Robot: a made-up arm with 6 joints.
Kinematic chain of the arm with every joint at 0, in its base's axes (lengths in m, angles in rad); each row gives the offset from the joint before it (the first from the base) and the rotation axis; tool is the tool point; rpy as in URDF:
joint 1: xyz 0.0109 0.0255 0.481 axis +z
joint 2: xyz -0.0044 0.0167 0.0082 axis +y
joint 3: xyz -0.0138 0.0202 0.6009 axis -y
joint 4: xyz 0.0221 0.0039 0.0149 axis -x
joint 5: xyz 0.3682 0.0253 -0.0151 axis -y
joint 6: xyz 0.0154 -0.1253 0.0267 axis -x
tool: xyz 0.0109 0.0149 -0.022 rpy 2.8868 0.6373 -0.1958
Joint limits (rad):
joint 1: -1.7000..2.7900
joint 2: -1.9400..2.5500
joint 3: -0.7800..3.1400
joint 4: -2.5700..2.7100
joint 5: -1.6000..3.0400
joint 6: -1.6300..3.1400
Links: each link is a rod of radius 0.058 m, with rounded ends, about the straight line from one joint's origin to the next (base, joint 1, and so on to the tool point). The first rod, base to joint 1, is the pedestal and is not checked.
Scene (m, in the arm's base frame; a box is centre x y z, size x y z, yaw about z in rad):
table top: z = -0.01
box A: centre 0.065 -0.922 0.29 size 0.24 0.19 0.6 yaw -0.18
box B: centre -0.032 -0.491 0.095 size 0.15 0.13 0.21 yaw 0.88
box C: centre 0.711 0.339 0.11 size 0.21 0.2 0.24 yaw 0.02
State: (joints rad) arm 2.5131 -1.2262 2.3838 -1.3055 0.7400 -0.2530
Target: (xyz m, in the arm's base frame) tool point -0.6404 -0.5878 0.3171
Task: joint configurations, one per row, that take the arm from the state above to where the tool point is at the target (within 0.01 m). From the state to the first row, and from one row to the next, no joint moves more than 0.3 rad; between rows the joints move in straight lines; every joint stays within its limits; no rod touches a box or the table.
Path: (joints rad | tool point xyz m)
1: 2.4158 -0.9976 2.5444 -1.3332 0.5660 -0.2710 | 0.6857 -0.5936 0.7008
2: 2.3186 -0.7690 2.7050 -1.3608 0.3919 -0.2890 | 0.5678 -0.6047 0.8359
3: 2.2213 -0.5404 2.8656 -1.3885 0.2179 -0.3070 | 0.4392 -0.5800 0.9499
4: 2.1240 -0.3119 3.0263 -1.4162 0.0438 -0.3250 | 0.3107 -0.5209 1.0379
5: 1.8550 -0.5233 2.9569 -1.4206 0.1819 -0.3111 | 0.1872 -0.6819 0.9249
6: 1.5859 -0.7347 2.8876 -1.4249 0.3199 -0.2972 | -0.0034 -0.7869 0.7913
7: 1.3169 -0.9461 2.8182 -1.4293 0.4580 -0.2833 | -0.2311 -0.8099 0.6418
8: 1.0478 -1.1576 2.7489 -1.4337 0.5960 -0.2694 | -0.4568 -0.7407 0.4817
9: 0.7788 -1.3690 2.6795 -1.4380 0.7341 -0.2555 | -0.6404 -0.5878 0.3171

